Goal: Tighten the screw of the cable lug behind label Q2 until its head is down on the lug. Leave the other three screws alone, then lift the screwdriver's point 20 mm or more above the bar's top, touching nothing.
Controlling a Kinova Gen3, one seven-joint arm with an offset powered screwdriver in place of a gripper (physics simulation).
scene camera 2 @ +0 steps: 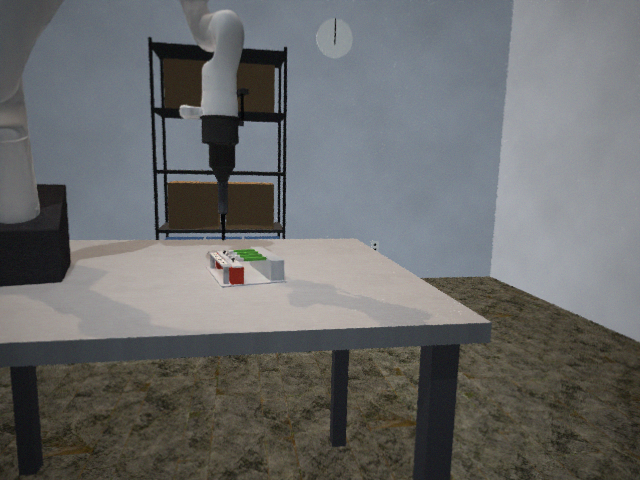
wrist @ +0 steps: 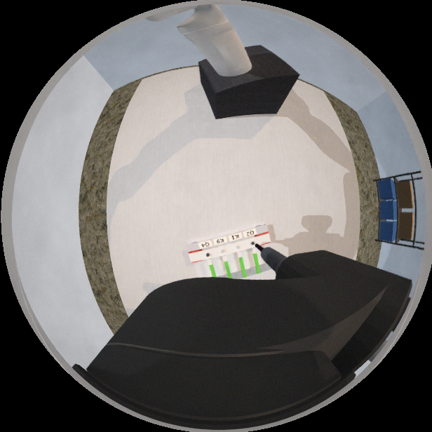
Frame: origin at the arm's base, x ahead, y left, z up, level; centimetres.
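Seen in the pictures: hand at its tool point: [scene camera 2: 223, 240]; arm's base at its link origin: [scene camera 2: 14, 212].
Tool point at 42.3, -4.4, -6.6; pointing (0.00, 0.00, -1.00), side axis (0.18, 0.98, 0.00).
Offsets run from my tool point to a thing's top centre, as dx, dy, dz. "spot": to the spot under its first point. Level surfaces: height alone.
The screwdriver @(+0.0, +0.0, +6.4) [scene camera 2: 223, 238] [wrist: 257, 245] points down above the far, Q2 end of the bar. In the scene view a gap shows between its point and the bar @(spot: +0.8, -13.8, -5.2) [scene camera 2: 236, 275] [wrist: 215, 253], which is white with red ends. In the wrist view the point appears right beside the dark screw [wrist: 253, 243] behind label Q2 [wrist: 249, 233]. How far that screw's head stands above its lug is too small to tell. The Q4 screw [wrist: 208, 255] is dark; the K1 screw [wrist: 238, 247] and K9 screw [wrist: 223, 251] are pale. A green cable [wrist: 257, 263] runs from the Q2 position.
A pale block @(spot: +9.5, -13.2, -4.5) [scene camera 2: 276, 269] stands at the cables' other end, partly hidden by the tool housing in the wrist view. The black robot base [scene camera 2: 33, 248] [wrist: 245, 97] stands on the table @(dz -7.4) [scene camera 2: 170, 310] [wrist: 200, 165]. A shelf rack [scene camera 2: 153, 139] stands behind the table.
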